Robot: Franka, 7 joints.
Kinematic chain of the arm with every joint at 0, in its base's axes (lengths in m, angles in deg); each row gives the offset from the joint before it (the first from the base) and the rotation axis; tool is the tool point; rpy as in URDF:
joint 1: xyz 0 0 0.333 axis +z
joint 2: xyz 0 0 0 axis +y
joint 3: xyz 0 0 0.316 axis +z
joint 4: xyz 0.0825 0 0 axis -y
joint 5: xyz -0.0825 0 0.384 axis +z
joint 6: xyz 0 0 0 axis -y
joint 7: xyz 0.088 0 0 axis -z
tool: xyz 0 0 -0.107 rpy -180 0 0
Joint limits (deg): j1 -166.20..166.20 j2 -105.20..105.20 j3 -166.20..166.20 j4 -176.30..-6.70 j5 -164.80..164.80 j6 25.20..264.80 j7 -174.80..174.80
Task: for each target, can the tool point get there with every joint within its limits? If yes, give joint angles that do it. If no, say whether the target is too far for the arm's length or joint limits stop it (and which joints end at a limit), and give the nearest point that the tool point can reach.
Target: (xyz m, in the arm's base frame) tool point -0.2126 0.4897 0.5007
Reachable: yes | joints 135.72 -7.77 -14.20 -126.02 78.03 171.84 43.05
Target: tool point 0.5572 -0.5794 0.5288
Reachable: yes | joints -33.64 69.38 -38.35 -29.49 47.50 190.73 86.62
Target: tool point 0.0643 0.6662 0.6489
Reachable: yes | joints 90.68 14.22 -3.06 -77.26 -46.07 115.81 -142.40
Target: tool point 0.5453 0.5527 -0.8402
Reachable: no: too far | nearest point 0.3626 0.3675 -0.3070 | short by 0.593 m
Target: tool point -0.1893 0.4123 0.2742
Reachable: yes | joints 21.19 44.71 90.83 -147.17 49.95 156.12 -76.85
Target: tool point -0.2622 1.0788 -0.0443
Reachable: no: too far | nearest point -0.1918 0.7893 0.0570 | short by 0.315 m
